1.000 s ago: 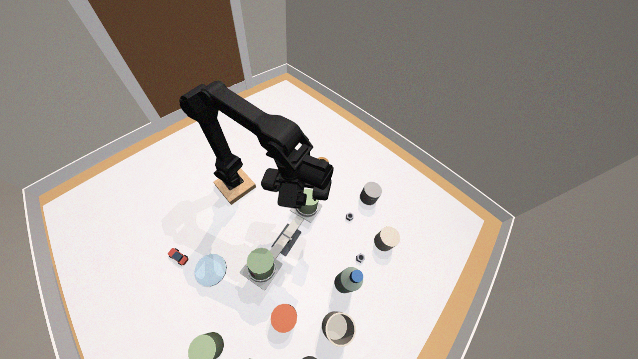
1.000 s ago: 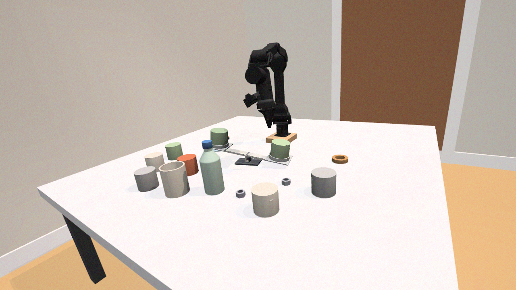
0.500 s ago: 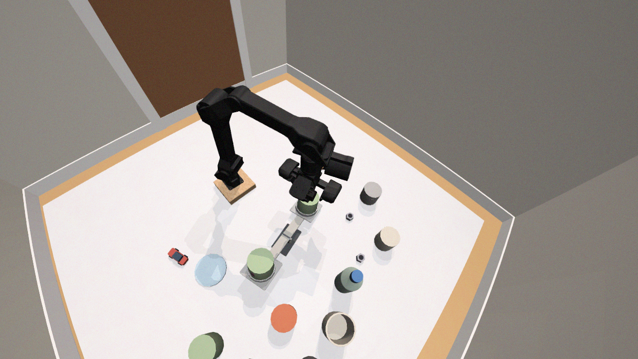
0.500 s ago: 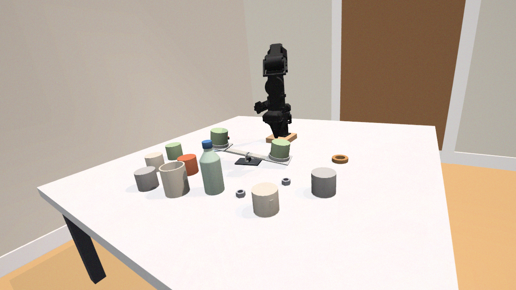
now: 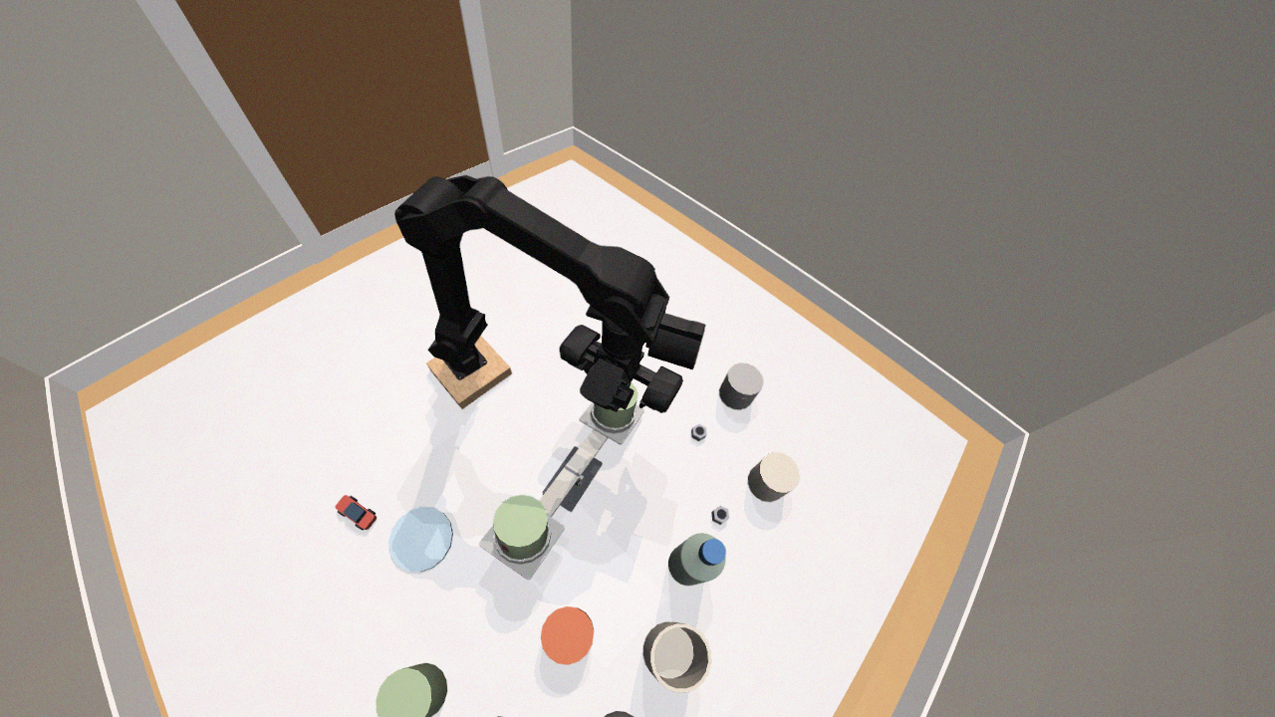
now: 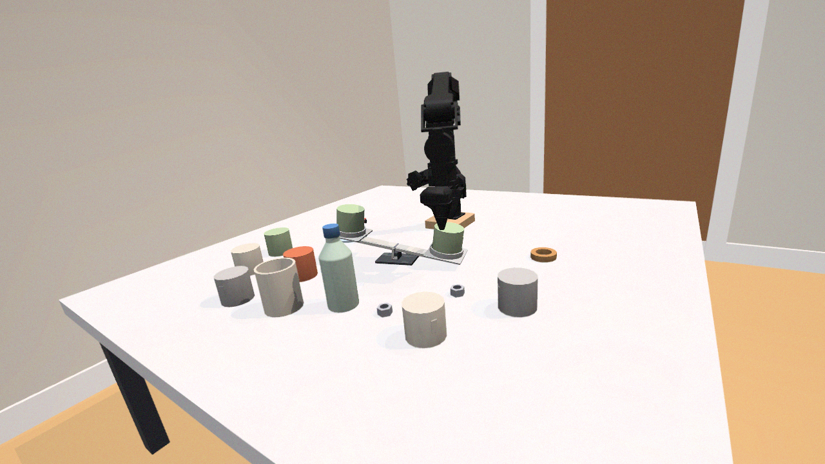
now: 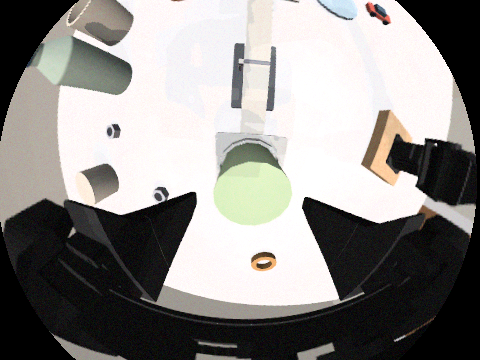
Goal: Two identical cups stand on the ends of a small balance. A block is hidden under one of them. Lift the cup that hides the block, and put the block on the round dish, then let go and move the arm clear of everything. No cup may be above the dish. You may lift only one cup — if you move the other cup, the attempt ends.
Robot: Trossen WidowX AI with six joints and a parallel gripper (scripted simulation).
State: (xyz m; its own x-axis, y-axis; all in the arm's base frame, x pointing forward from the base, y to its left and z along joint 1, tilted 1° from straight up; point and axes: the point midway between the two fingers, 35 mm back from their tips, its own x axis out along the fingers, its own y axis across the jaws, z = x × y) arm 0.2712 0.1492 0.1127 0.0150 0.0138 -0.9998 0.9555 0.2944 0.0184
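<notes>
Now: the pale green block 60 mm below my gripper tip. The rest, counted from my gripper tip: bottle 270 mm ahead, 90 mm to the right, 10 mm above; dish 40 mm behind, 380 mm to the right, 100 mm below; orange cup 200 mm ahead, 290 mm to the right, 60 mm below.
</notes>
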